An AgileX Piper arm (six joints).
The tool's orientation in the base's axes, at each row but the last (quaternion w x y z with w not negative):
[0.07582 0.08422 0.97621 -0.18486]
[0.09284 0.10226 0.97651 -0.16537]
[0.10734 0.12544 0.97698 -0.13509]
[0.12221 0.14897 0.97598 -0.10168]
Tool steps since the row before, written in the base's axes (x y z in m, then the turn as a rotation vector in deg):
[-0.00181 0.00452 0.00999 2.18 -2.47 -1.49]
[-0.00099 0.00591 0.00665 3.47 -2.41 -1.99]
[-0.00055 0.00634 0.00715 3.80 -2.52 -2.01]
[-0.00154 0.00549 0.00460 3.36 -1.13 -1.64]
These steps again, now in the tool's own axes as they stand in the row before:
[0.00059 0.00032 -0.01109 -2.19 -1.33 2.55]
[0.00052 0.00321 -0.00834 -3.32 -0.82 3.18]
[0.00015 0.00406 -0.00867 -3.65 -0.83 3.29]
[0.00165 0.00390 -0.00598 -2.97 0.27 2.52]

